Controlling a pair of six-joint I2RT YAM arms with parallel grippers.
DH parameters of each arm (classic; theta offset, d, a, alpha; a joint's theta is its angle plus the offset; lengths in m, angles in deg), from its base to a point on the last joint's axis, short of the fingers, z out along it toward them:
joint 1: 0 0.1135 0.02 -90
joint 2: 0 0 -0.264 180
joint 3: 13.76 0 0.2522 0
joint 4: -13.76 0 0.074 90
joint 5: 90 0 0 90
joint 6: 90 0.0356 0 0
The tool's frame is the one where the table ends.
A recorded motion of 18 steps. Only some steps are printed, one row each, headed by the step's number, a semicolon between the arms.
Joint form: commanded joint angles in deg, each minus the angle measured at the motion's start. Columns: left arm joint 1, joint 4, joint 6, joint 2, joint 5, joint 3; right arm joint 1, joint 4, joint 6, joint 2, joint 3, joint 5.
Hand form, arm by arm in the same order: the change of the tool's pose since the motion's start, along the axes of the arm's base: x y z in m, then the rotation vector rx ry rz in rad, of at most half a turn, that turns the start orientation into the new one. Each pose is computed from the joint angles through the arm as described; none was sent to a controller.
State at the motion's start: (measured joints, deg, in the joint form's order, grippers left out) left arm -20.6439 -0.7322 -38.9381 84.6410 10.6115 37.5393; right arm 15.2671 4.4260 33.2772 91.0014 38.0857 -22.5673
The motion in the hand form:
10: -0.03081 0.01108 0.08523 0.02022 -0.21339 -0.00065; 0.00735 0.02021 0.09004 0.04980 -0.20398 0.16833
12: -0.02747 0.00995 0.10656 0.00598 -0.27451 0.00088; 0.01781 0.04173 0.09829 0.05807 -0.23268 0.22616
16: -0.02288 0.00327 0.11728 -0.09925 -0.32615 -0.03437; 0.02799 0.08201 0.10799 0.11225 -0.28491 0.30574
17: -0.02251 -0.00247 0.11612 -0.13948 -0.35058 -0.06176; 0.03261 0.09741 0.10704 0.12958 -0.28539 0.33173
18: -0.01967 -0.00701 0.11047 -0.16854 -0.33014 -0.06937; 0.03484 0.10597 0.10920 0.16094 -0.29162 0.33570
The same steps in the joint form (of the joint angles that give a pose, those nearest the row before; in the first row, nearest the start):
10: -0.71 -12.44 3.60 -18.89 -4.19 4.02; 2.83 -10.93 -5.68 -9.01 11.56 -4.50
12: -0.71 -12.89 4.04 -19.60 -4.46 7.27; 5.89 -10.49 -6.12 -5.77 15.85 -4.50
16: -1.15 -7.98 1.68 -19.17 -0.25 7.99; 11.44 -6.37 -4.28 -1.01 21.05 -4.76
17: -2.11 -4.40 0.89 -18.81 1.15 7.03; 13.28 -5.23 -3.49 1.52 23.15 -4.94
18: -2.64 -2.71 -0.68 -17.42 2.21 6.59; 14.25 -3.39 -1.74 2.59 24.13 -5.29

